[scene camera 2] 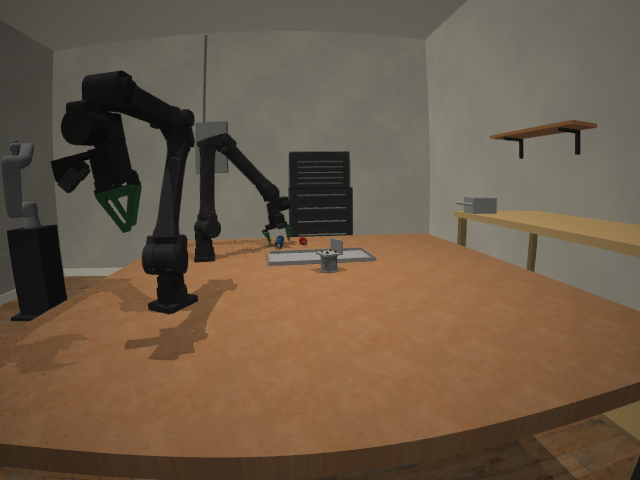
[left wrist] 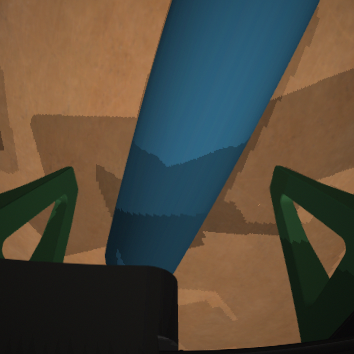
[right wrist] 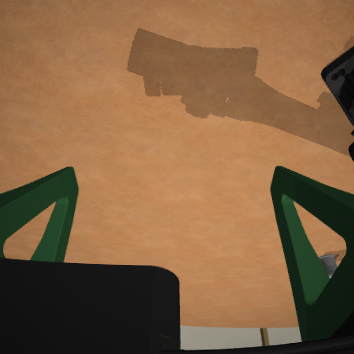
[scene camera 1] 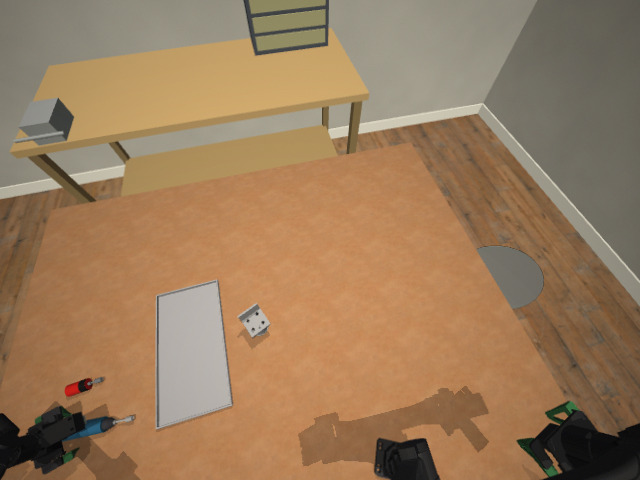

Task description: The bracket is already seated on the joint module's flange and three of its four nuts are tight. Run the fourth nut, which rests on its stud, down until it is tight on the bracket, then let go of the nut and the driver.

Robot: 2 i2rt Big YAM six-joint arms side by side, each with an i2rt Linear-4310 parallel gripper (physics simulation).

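Pixels of known places: left gripper, fingertip midpoint: (left wrist: 173,176); right gripper, fingertip midpoint: (scene camera 2: 130,228) (right wrist: 174,177) (scene camera 1: 533,429); left arm's base, origin of the base link: (scene camera 2: 205,259); right arm's base, origin of the base link: (scene camera 2: 173,305) (scene camera 1: 397,460).
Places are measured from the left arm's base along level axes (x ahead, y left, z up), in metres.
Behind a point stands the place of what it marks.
The grey bracket (scene camera 1: 256,321) @[x 0.444, y -0.356, z 0.066 m] (scene camera 2: 337,245) @[x 0.475, y -0.356, z 0.089 m] sits on top of the joint module (scene camera 2: 328,264) @[x 0.434, y -0.380, z 0.030 m], right of the tray in scene camera 1. Small dark nuts show on it, but which is loose is too small to tell. The blue driver (scene camera 1: 93,427) @[x 0.349, y 0.160, z 0.041 m] (scene camera 2: 279,241) @[x 0.350, y 0.132, z 0.035 m] (left wrist: 210,90) @[x 0.357, y 0.181, z 0.041 m] lies on the table, its tip toward the tray. My left gripper (scene camera 1: 69,432) @[x 0.367, y 0.235, z 0.011 m] (scene camera 2: 278,237) @[x 0.367, y 0.235, z 0.011 m] (left wrist: 173,176) @[x 0.367, y 0.235, z 0.011 m] is open over the blue driver's handle; the handle shows between the fingers, with a gap on each side. My right gripper (scene camera 1: 536,427) @[x -0.085, y -0.864, z 0.238 m] (scene camera 2: 125,227) @[x -0.085, y -0.864, z 0.238 m] (right wrist: 174,177) @[x -0.085, y -0.864, z 0.238 m] is open and empty, high above the table, far from the bracket.
A red driver (scene camera 1: 78,387) @[x 0.478, y 0.204, z 0.034 m] (scene camera 2: 302,240) @[x 0.474, y 0.187, z 0.024 m] lies near the blue one. A shallow grey tray (scene camera 1: 193,356) @[x 0.437, y -0.127, z 0.004 m] lies between the drivers and the bracket. A wooden workbench (scene camera 1: 206,85) stands beyond the table (scene camera 1: 330,248) @[x 0.624, y -0.704, z 0.000 m].
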